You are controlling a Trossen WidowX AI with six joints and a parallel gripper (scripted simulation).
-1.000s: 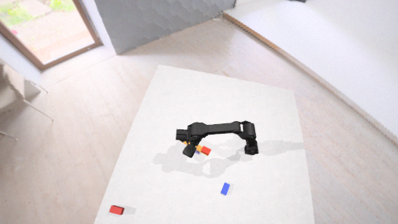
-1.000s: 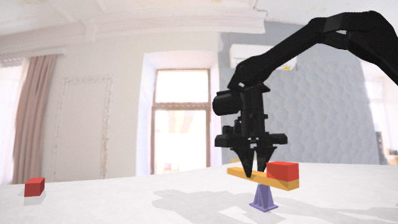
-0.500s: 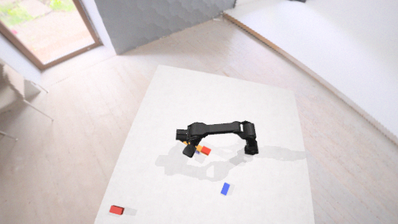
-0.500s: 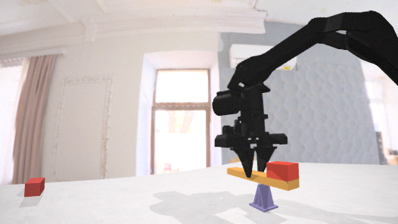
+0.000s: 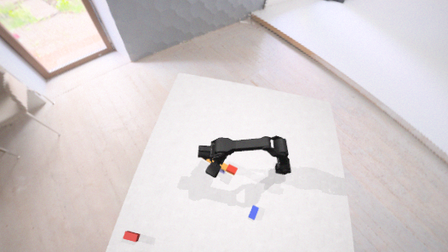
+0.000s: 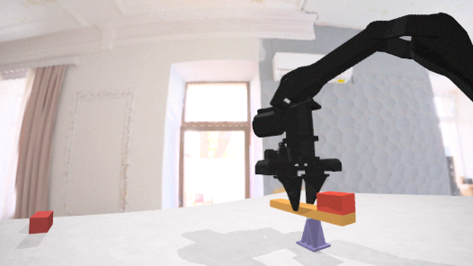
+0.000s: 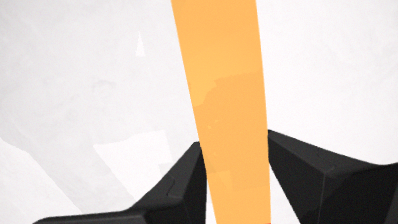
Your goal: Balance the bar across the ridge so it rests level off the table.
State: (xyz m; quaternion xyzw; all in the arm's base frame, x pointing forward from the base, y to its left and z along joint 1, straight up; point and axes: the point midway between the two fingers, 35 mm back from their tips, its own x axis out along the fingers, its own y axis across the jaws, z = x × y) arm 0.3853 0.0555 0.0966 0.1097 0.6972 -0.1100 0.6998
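The ridge is 3 cm behind my gripper tip, 1 cm to the left of it and 1 cm below it. Round my gripper tip: blue block (24 cm behind, 22 cm to the left, 5 cm below); red block (35 cm ahead, 44 cm to the left, 5 cm below).
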